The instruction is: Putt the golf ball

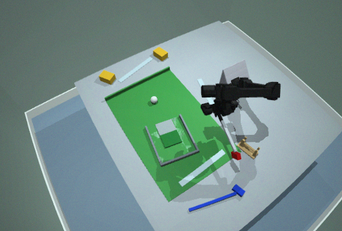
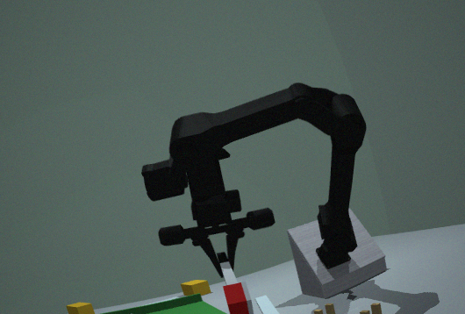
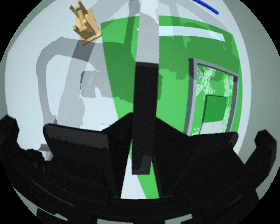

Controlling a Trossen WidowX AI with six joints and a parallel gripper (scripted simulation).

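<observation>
The red putter lies 12 cm to the left of my gripper tip, 2 cm ahead of it and 1 cm above it. Also, from my gripper tip: wooden putter stand (21 cm to the left, 11 cm below, 9 cm behind); white golf ball (34 cm to the right, 20 cm ahead, 12 cm below); mat (20 cm ahead, 15 cm to the right, 14 cm below).
</observation>
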